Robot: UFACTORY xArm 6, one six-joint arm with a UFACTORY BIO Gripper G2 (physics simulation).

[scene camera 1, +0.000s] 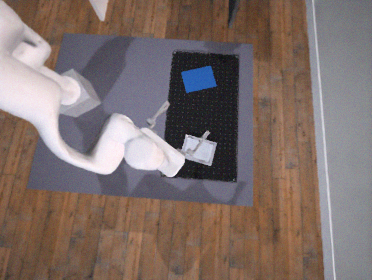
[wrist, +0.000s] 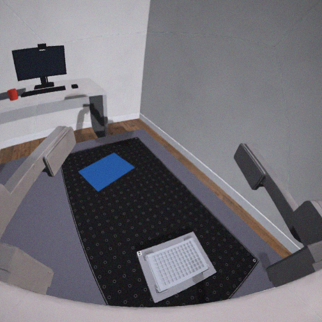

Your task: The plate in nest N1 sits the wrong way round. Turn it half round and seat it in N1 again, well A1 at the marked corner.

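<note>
The white well plate (scene camera 1: 202, 153) (wrist: 177, 263) lies flat inside the raised rim of the light grey nest (scene camera 1: 209, 162) (wrist: 148, 274), near one end of the black board. A small label shows at the nest's upper left corner in the wrist view; which plate corner holds well A1 is too small to tell. My gripper (scene camera 1: 187, 118) (wrist: 155, 158) is open, its fingers wide apart with nothing between them. It is above the board, and in the scene view one finger crosses over the plate and nest. The plate is apart from both fingers in the wrist view.
A blue rectangle (scene camera 1: 199, 79) (wrist: 106, 171) lies toward the other end of the black perforated board (scene camera 1: 220, 110) (wrist: 150, 200). The board lies on a grey mat (scene camera 1: 120, 55) (wrist: 35, 215). A desk (wrist: 90, 87) with a monitor (wrist: 40, 62) and a red cup (wrist: 13, 94) stands beyond, beside the walls.
</note>
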